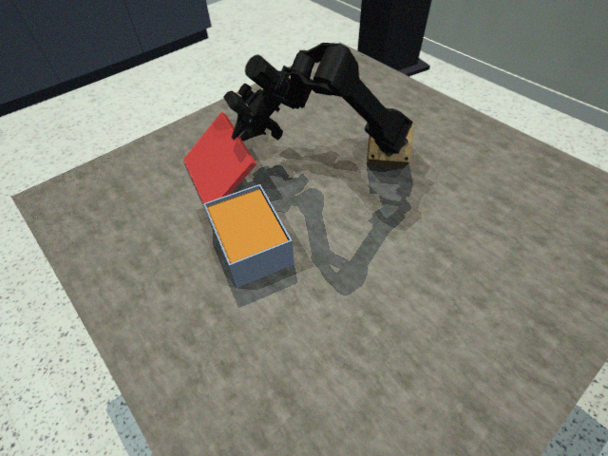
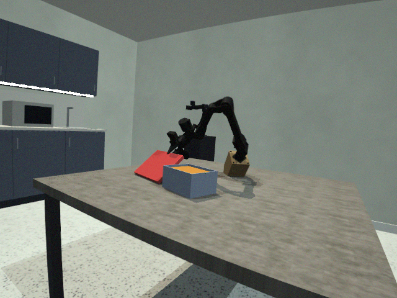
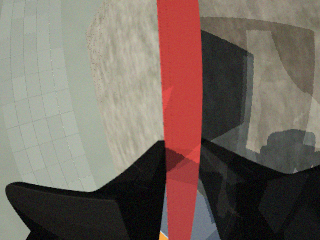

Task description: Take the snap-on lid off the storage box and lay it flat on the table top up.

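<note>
My hand is 9 cm short of the red lid and 7 cm above it. Round my hand: blue storage box (11 cm ahead, 27 cm to the left, 9 cm below).
</note>
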